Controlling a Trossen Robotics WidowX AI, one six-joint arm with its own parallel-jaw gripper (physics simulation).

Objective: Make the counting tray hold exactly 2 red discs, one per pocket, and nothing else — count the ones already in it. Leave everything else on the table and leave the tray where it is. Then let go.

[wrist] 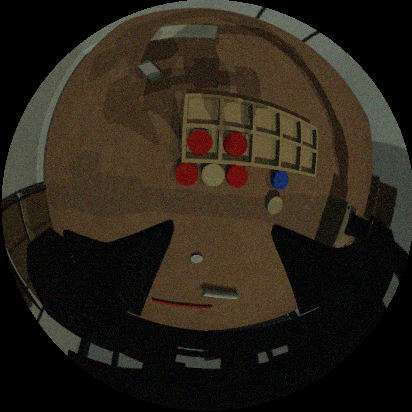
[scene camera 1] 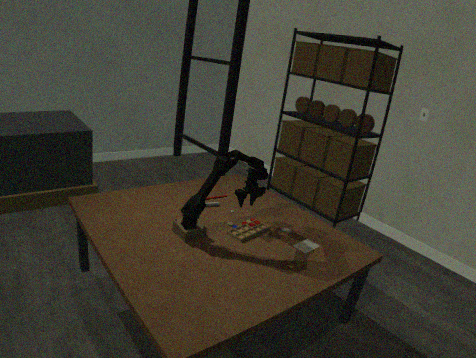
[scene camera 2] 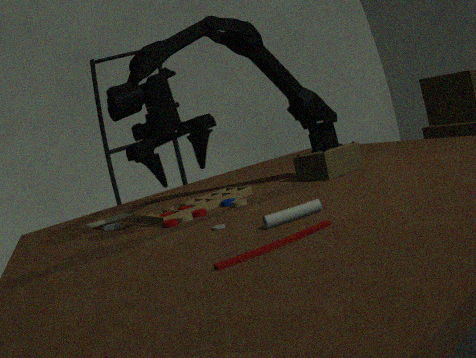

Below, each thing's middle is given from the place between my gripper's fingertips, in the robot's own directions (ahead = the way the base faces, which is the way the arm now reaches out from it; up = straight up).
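Labels:
Relative to the wooden counting tray (scene camera 2: 212, 200), my gripper is now 12 cm to the left of it, 4 cm past it and 8 cm above it. Counted from my hand, the flat grey plate (wrist: 181, 30) is 36 cm to the right, 18 cm ahead and 9 cm below; the red rod (scene camera 2: 267, 248) is 32 cm to the left, 2 cm behind and 9 cm below.

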